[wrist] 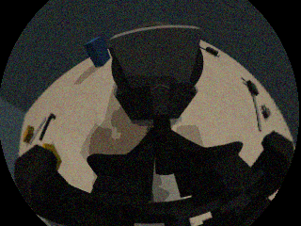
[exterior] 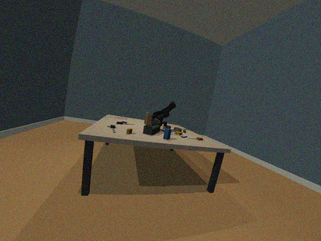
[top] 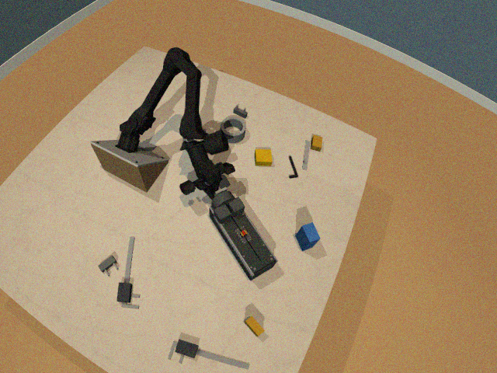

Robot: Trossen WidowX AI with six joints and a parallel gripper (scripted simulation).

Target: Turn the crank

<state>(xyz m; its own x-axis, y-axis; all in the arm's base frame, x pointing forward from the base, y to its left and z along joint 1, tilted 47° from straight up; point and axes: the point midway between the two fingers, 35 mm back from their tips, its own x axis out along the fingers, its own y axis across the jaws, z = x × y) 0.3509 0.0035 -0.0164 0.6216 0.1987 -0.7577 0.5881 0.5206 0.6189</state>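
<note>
My gripper tip is now 2 cm past the crank handle, 1 cm to the right of it and 3 cm below it. Round my gripper tip: yellow block 9 cm ahead, 25 cm to the left, 2 cm below; then red pointer 13 cm ahead, 9 cm to the right, 5 cm above; then black hex key 21 cm ahead, 25 cm to the left, 3 cm below.
</note>
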